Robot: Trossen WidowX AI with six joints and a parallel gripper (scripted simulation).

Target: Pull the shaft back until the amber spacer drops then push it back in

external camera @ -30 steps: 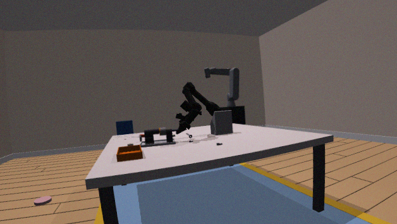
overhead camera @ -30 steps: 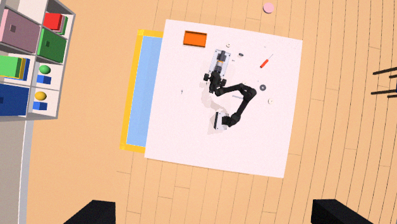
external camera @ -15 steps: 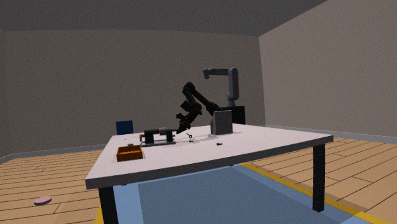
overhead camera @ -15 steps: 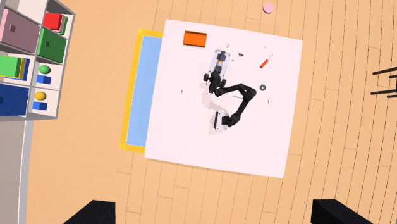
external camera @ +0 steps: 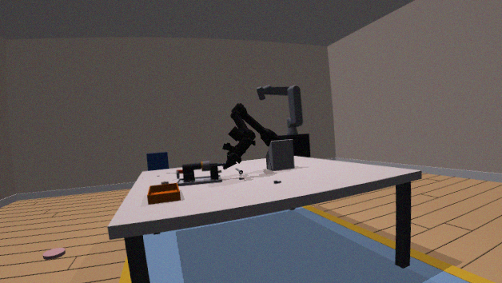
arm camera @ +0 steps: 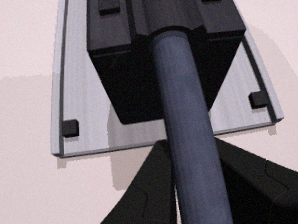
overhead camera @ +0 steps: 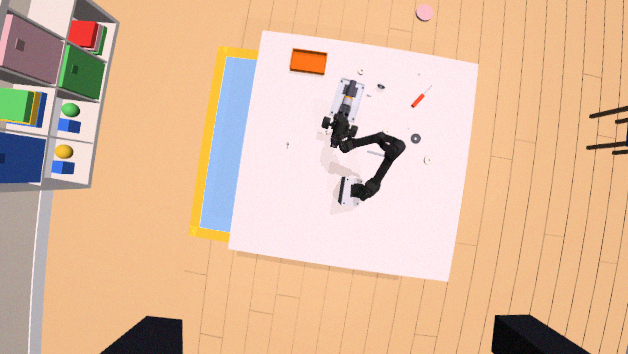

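Right now the grey-blue shaft is 5 cm ahead of my gripper tip, 2 cm above it and 1 cm to the right of it. Round my gripper tip: amber spacer 11 cm ahead, 3 cm to the right, 2 cm above; orange tray 34 cm ahead, 20 cm to the left, 5 cm below.
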